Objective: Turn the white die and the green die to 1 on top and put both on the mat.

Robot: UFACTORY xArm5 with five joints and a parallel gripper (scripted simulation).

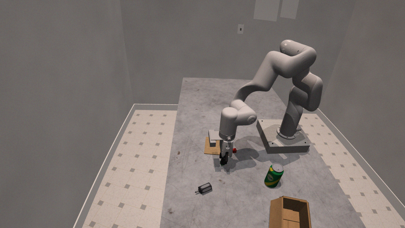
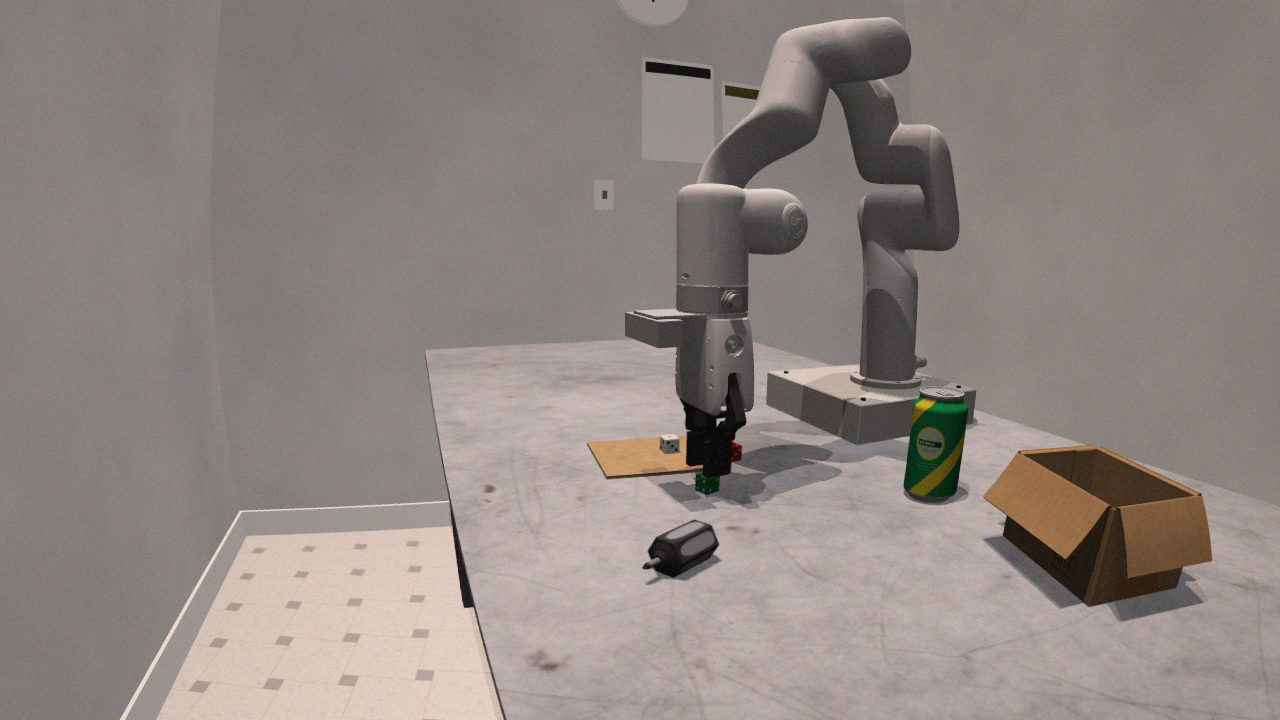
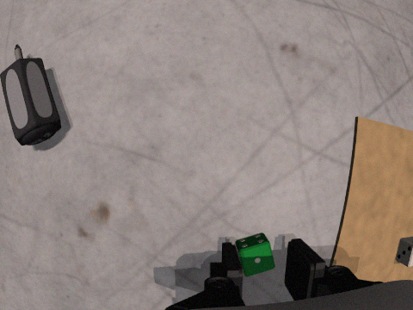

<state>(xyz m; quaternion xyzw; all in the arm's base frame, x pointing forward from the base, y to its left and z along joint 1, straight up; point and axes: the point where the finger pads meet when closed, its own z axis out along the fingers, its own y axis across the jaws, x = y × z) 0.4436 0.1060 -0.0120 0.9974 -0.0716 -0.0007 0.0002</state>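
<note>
My gripper is now 40 mm above the green die. The rest, counted from my hand: tan mat: 140 mm to the right, 40 mm below, 10 mm behind; then red die: 90 mm behind, 70 mm to the right, 40 mm below; then white die: 130 mm to the right, 40 mm behind, 30 mm below.
</note>
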